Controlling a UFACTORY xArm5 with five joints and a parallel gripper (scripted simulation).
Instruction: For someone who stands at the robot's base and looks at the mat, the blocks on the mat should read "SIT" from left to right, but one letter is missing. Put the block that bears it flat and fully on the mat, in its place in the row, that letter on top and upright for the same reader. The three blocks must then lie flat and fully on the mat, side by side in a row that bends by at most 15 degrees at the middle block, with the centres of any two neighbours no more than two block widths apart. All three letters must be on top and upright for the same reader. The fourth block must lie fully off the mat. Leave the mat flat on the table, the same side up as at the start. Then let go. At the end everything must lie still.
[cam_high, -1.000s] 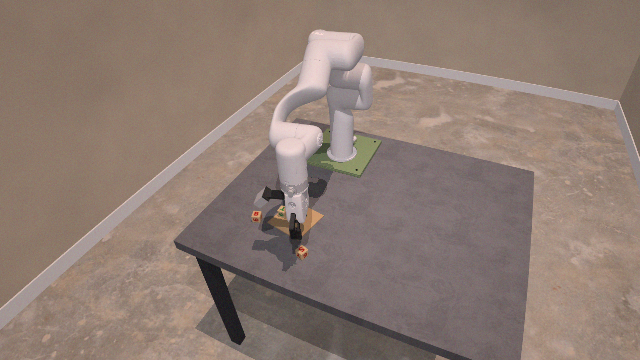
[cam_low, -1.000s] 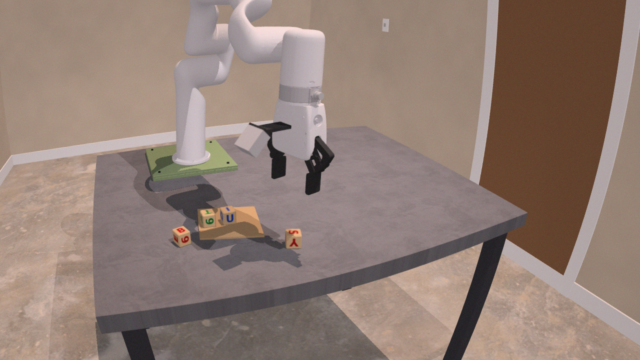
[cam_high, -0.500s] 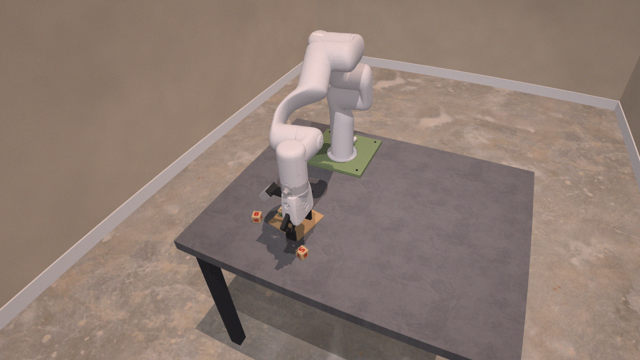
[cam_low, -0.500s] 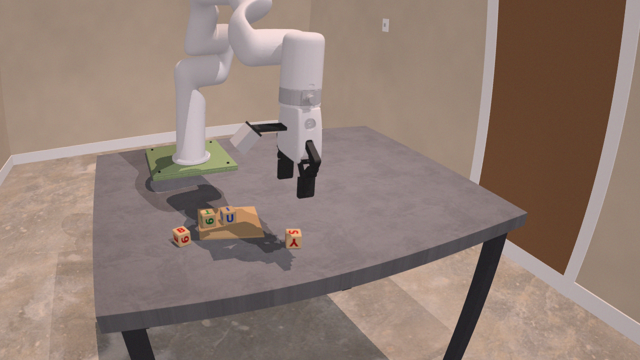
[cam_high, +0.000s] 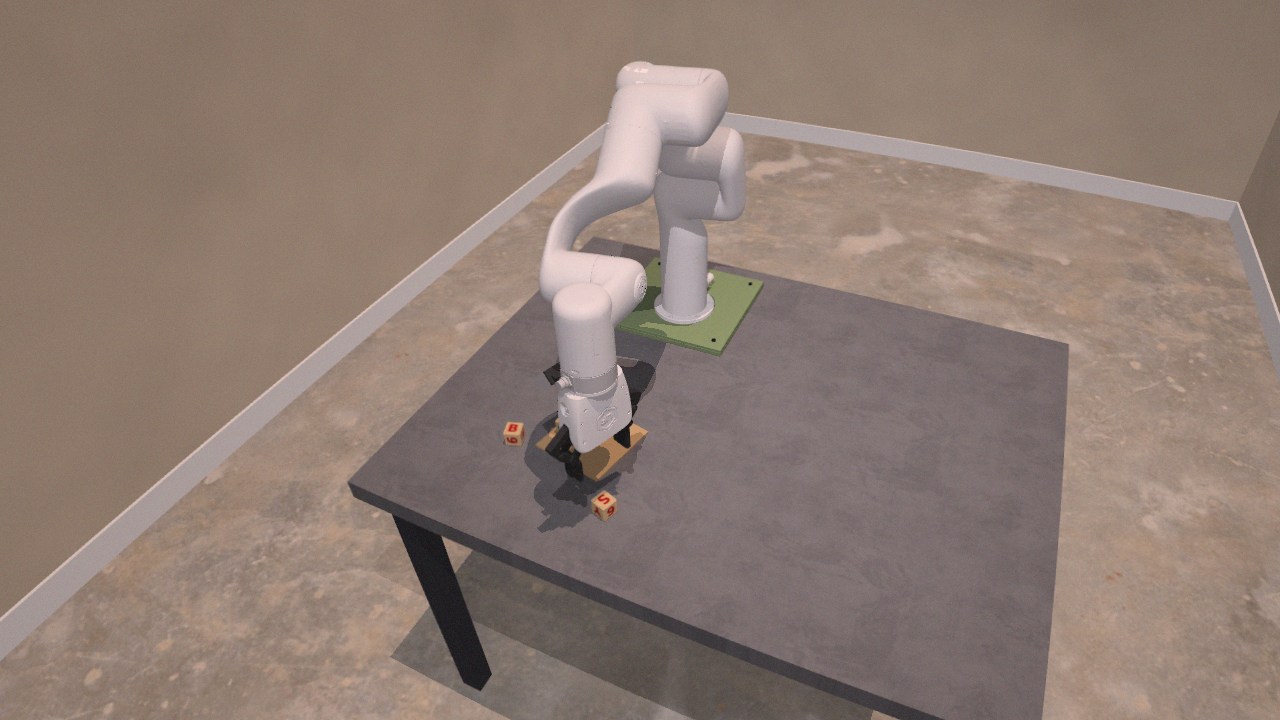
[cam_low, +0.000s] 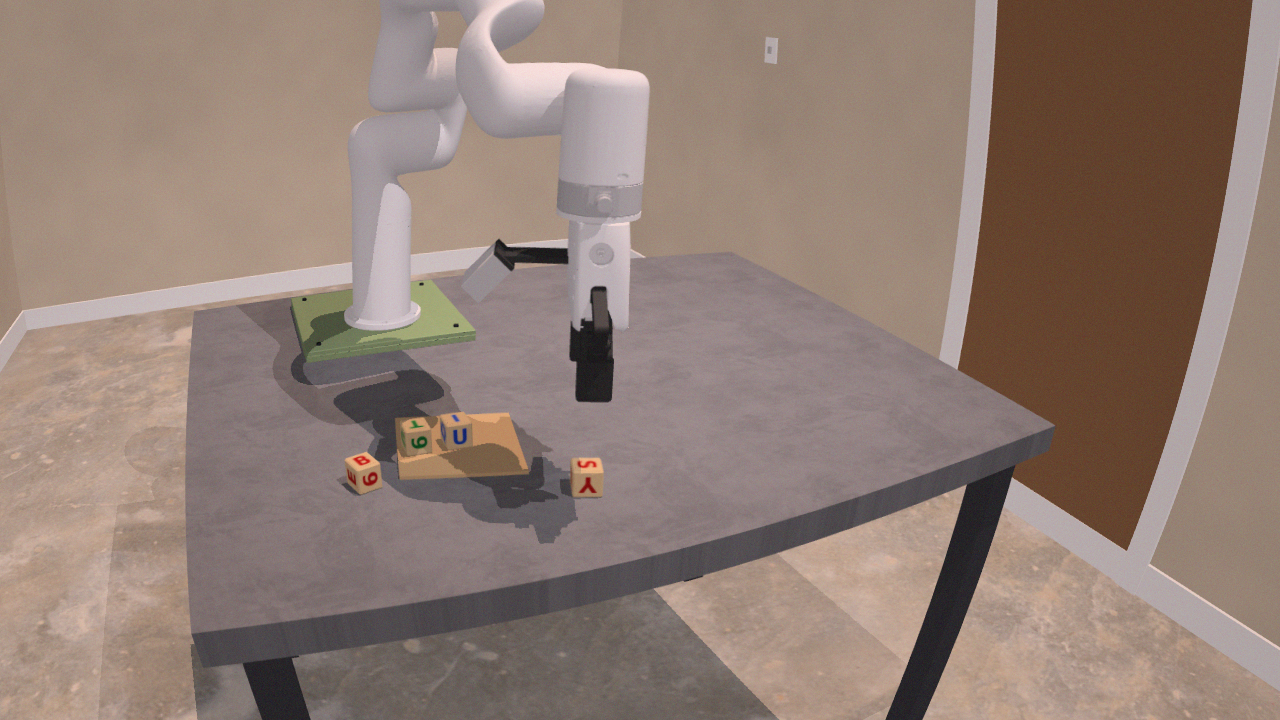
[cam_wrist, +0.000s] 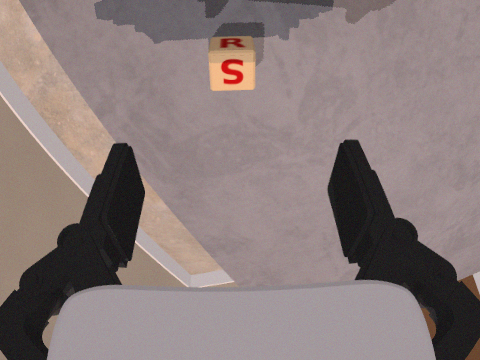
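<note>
Right now my hand is 110 mm above the wooden block. Also, from my hand: tan mat: 120 mm behind, 110 mm to the right, 130 mm below; then red B block: 50 mm behind, 230 mm to the right, 110 mm below.
</note>
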